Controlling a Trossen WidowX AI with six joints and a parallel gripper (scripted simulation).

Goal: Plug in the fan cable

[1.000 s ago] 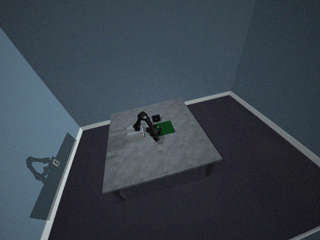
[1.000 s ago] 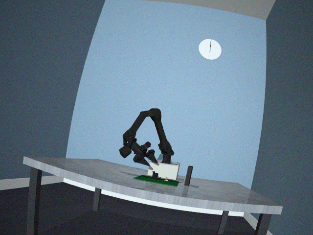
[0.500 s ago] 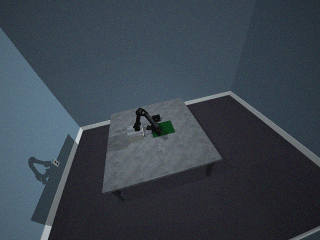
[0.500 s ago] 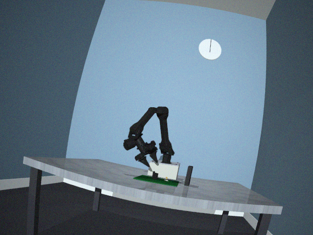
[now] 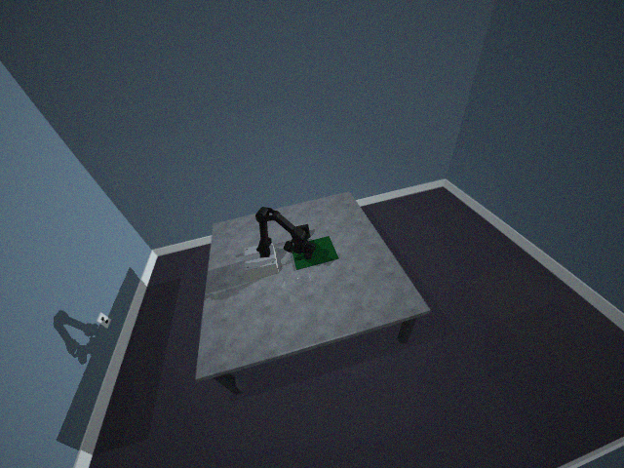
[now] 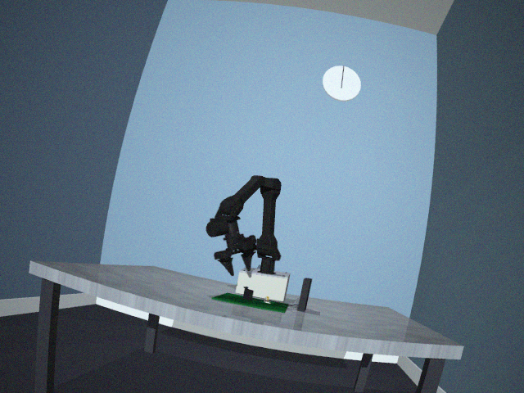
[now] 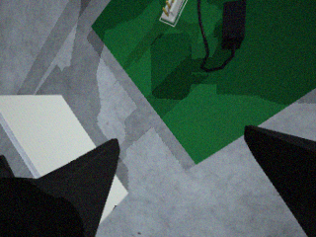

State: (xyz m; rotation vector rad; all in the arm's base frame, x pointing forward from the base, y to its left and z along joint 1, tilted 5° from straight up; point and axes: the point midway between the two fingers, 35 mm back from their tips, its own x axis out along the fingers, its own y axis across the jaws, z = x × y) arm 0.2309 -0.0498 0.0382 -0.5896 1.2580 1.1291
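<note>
The black fan plug is 80 mm ahead of my gripper tip, 70 mm below it and 60 mm to the left of it. From my gripper tip the other things lie so: board: 110 mm below, 100 mm to the left, 100 mm ahead; then square black fan: 250 mm to the left, 30 mm below, 30 mm ahead.
</note>
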